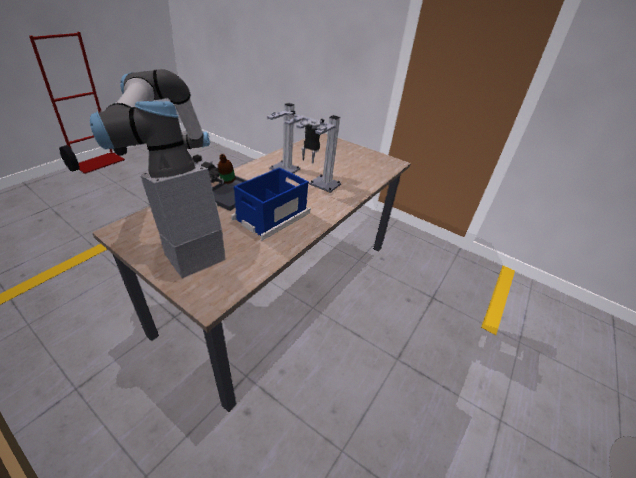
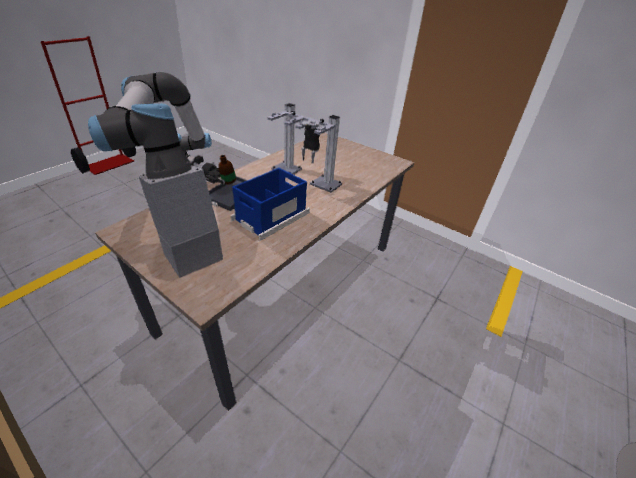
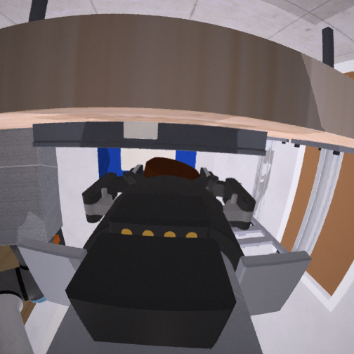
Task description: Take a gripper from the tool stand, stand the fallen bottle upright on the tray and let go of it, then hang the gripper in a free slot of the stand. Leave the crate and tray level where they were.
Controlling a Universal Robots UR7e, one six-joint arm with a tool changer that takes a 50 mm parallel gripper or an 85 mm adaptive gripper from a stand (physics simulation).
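Places are measured from the arm's base along level axes (x left, y back, z up), in metres.
Pixels of known places: hand at its tool point: [image 2: 203, 168]; arm's base at its link origin: [image 1: 173, 171] [image 2: 169, 172].
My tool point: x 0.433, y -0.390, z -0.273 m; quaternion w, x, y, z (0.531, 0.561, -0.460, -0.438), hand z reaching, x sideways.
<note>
Ahead of a thing's pixels: the offset from my tool point to its top centre. Level surfaces: height alone.
The bottle @[dx -0.176, dy -0.021, dz +0.132 m] [image 1: 224, 167] [image 2: 225, 167] [image 3: 170, 168] is brown with a green band and looks about upright over the dark tray @[dx -0.225, dy -0.013, dz -0.046 m] [image 1: 226, 198] [image 2: 226, 198] [image 3: 80, 135]. My gripper [image 1: 219, 175] [image 2: 220, 176] [image 3: 171, 171], the black adaptive one, is level and shut on the bottle from the side. Whether the bottle's base touches the tray is hidden. The blue crate @[dx -0.511, dy -0.012, dz +0.103 m] [image 1: 249, 209] [image 2: 248, 209] [image 3: 109, 161] stands level beside the tray. The tool stand [image 1: 332, 154] [image 2: 331, 154] [image 3: 320, 200] holds a two-finger black gripper [image 1: 311, 137] [image 2: 311, 137]; its left holder is empty.
The crate sits in a pale holder [image 1: 285, 224] [image 2: 283, 224] on the table @[dz -0.072 m] [image 1: 205, 303] [image 2: 203, 303]. The arm's grey pedestal [image 1: 185, 210] [image 2: 182, 210] [image 3: 25, 190] stands at the near end. A red hand truck [image 1: 74, 96] [image 2: 83, 99] is behind the table.
</note>
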